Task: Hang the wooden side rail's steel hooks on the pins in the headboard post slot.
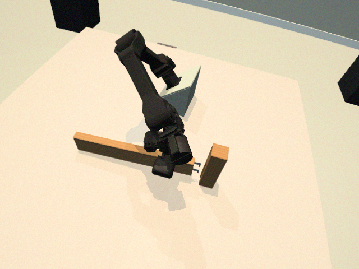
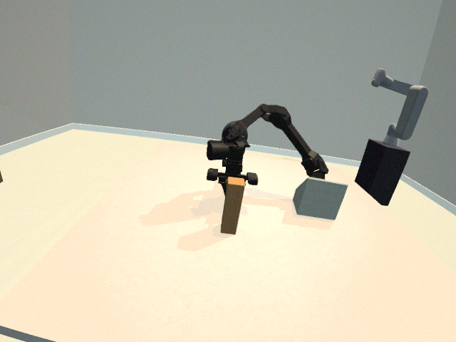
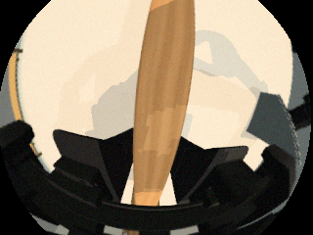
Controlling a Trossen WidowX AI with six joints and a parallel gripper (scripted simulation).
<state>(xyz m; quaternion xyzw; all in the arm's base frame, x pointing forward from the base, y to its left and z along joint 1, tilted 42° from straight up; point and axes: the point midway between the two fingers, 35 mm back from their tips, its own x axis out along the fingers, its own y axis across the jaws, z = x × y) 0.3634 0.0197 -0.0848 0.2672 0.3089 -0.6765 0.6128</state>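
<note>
My gripper tip is 15 cm to the right of the headboard post and 4 cm below it.
</note>
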